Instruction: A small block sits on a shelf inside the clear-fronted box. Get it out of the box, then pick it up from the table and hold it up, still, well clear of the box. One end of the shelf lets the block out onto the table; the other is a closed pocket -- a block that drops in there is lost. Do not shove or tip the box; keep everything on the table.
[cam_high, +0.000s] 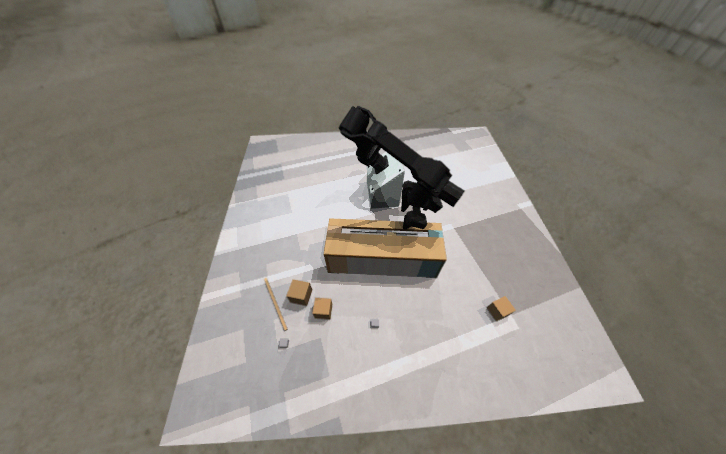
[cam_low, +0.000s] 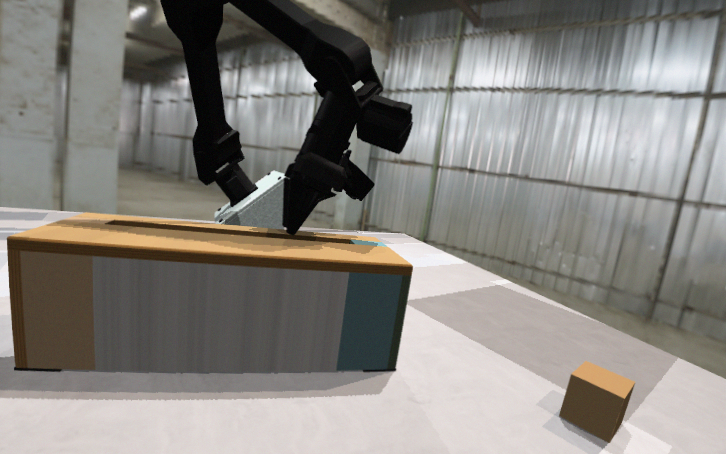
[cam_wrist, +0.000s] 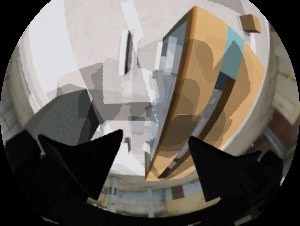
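Now: gripper tip 30 mm short of the long box, 70 mm to the left of it and 60 mm above it. The rest, counted from my gripper tip: thin stick 220 mm ahead, 440 mm to the right, 120 mm below.
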